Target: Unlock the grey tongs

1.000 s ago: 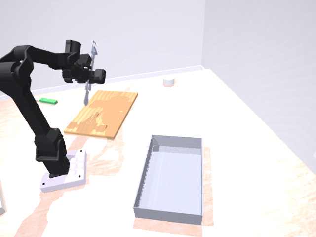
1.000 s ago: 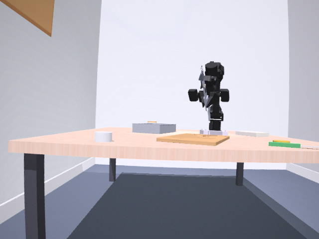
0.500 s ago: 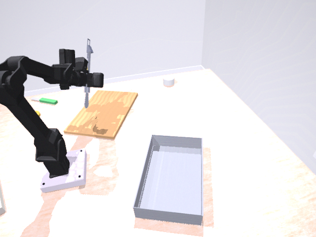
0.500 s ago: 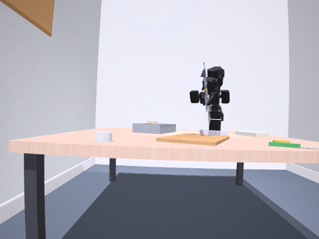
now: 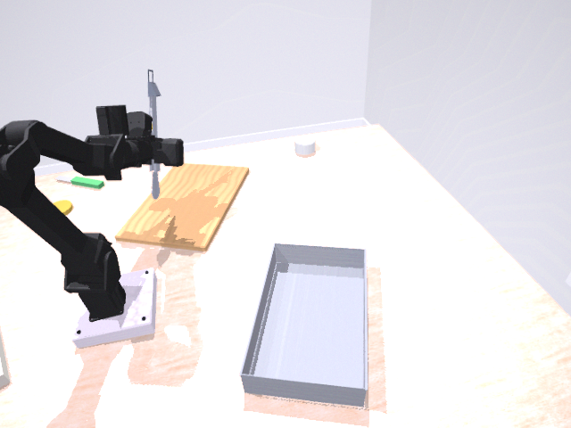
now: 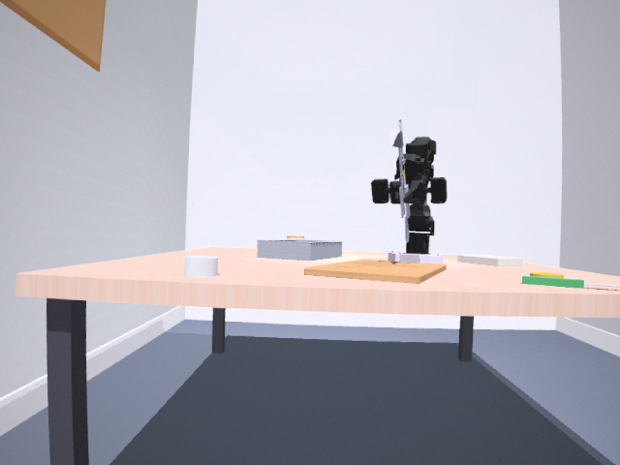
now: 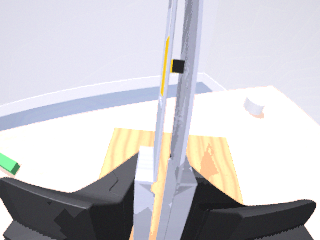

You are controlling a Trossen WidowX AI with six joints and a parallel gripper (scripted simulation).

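Right now the wooden board is 16 cm below my gripper tip, 3 cm ahead of it and 1 cm to the right of it. The rest, counted from my gripper tip: yellow lock piece: 6 cm above, 1 cm to the right, 1 cm behind; then green-handled tool: 30 cm behind, 22 cm to the left, 16 cm below; then yellow disc: 33 cm behind, 16 cm below, 7 cm to the left.
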